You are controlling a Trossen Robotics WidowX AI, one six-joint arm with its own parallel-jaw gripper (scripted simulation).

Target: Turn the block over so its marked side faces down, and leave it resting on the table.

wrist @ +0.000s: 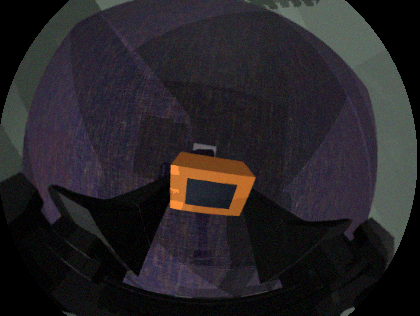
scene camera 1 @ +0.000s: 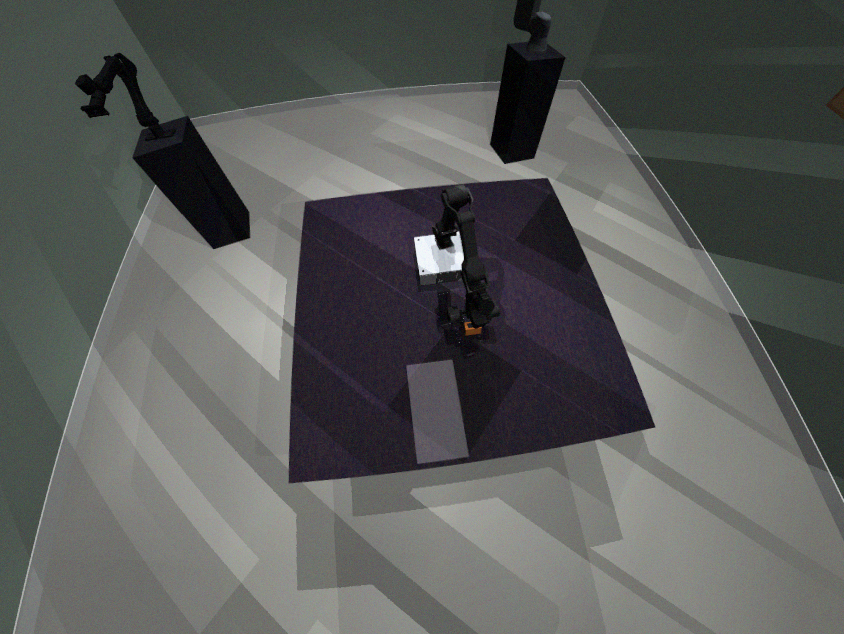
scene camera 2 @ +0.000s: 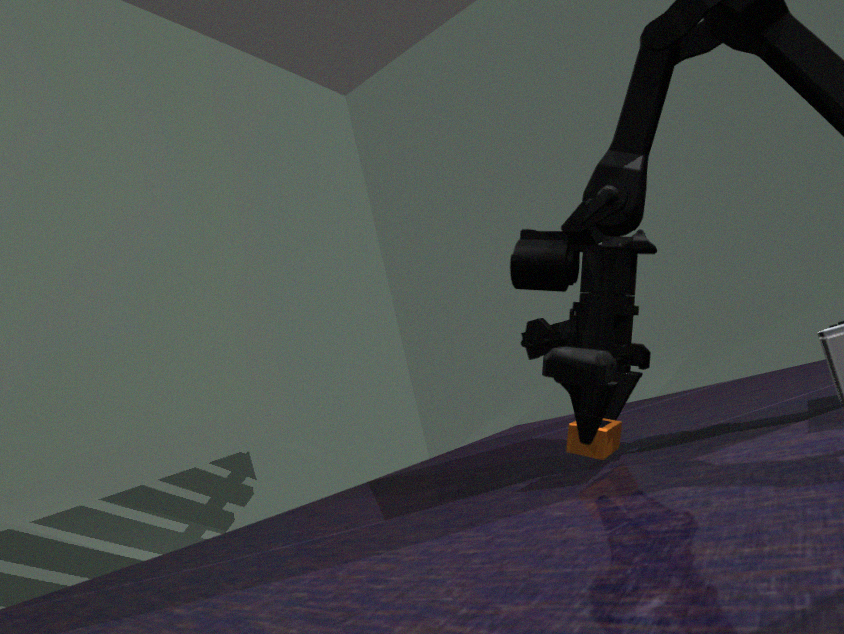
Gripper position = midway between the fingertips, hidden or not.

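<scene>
I see a block (scene camera 2: 607, 440), and I see the block (wrist: 219, 186) here as well. It is held by my gripper (scene camera 2: 595, 437). I also see my gripper (wrist: 209, 184), and there is one more view of my gripper (scene camera 1: 472, 328).
</scene>
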